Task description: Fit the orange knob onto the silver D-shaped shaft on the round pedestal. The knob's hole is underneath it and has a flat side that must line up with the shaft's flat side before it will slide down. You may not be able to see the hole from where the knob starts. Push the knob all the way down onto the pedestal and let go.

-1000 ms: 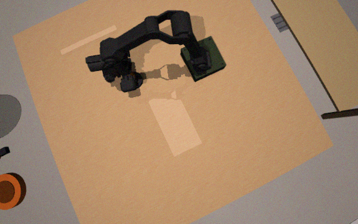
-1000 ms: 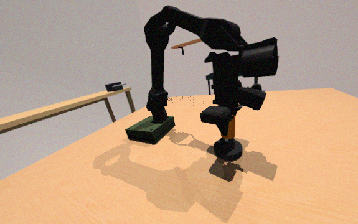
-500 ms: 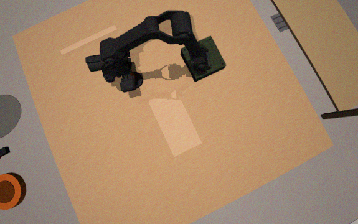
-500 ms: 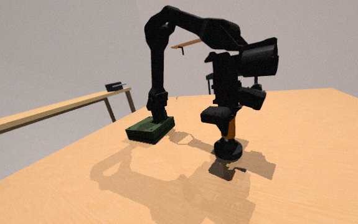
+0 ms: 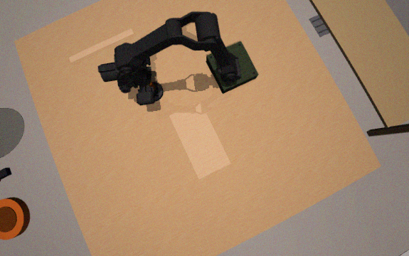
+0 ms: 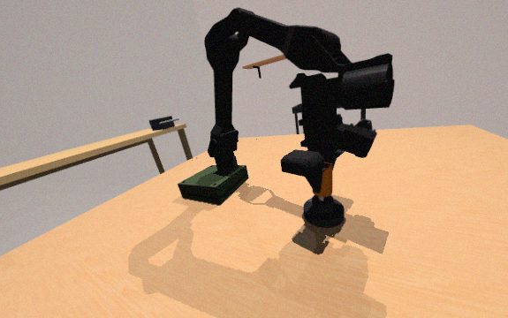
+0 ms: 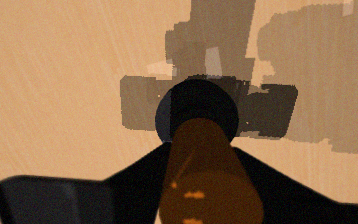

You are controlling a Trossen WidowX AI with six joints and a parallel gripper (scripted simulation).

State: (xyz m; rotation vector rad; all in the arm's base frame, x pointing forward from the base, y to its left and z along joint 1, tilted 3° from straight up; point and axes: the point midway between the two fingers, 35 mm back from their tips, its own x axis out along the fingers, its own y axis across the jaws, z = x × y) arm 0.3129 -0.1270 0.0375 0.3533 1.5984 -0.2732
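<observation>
My gripper tip is 4 cm above the black round pedestal. From my gripper tip the other things lie so: orange knob: 3 cm above.
</observation>
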